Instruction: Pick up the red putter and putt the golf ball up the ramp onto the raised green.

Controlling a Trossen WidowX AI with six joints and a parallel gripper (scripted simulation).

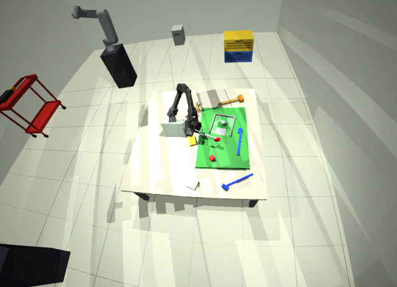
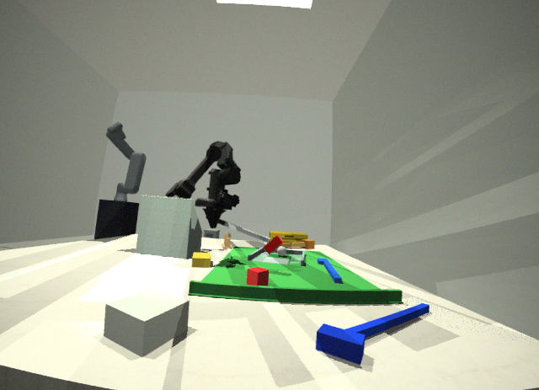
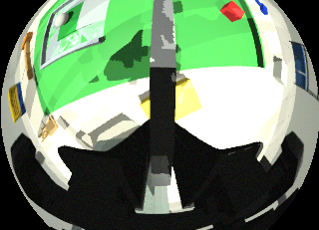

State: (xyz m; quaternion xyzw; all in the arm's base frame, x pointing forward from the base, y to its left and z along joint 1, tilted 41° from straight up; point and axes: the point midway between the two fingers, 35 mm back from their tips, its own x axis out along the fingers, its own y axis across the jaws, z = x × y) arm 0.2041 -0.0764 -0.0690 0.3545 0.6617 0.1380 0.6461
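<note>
Right now the yellow block is 3 cm behind my gripper tip, 2 cm to the right of it and 11 cm below it. The rest, counted from my gripper tip: green mat: 27 cm ahead, 4 cm to the left, 12 cm below; red cube: 16 cm ahead, 22 cm to the right, 10 cm below; red putter: 11 cm ahead, 3 cm to the right.
</note>
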